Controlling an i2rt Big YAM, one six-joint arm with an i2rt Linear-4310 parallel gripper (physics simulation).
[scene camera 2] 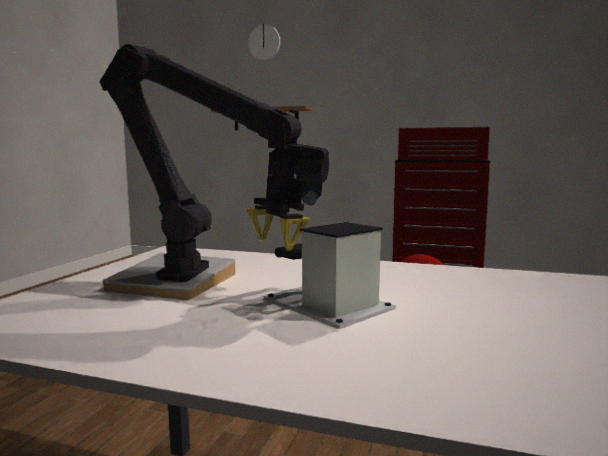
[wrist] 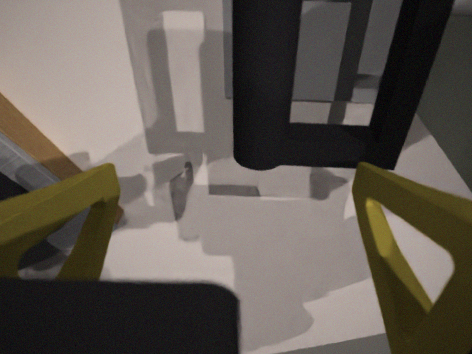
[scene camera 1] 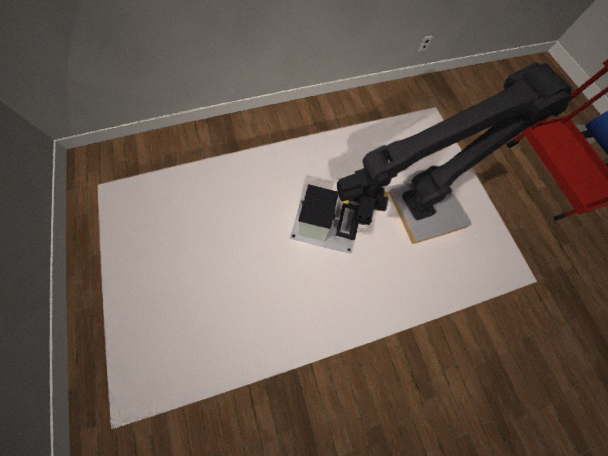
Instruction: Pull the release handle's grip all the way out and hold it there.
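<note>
The release handle is a black rectangular loop on the side of a pale green box with a black top. Its grip is the thick round outer bar, standing a little out from the box. My gripper is open, pointing down, with nothing between its yellow fingers. It is beside the near end of the handle. In the wrist view the grip's rounded end lies just beyond the fingertip line, between the two fingers sideways. Its height against the grip is hard to tell.
The box stands on a grey bolted plate on the white table. The arm's base sits on a grey, wood-edged board. The box's wall is close to the handle and one finger.
</note>
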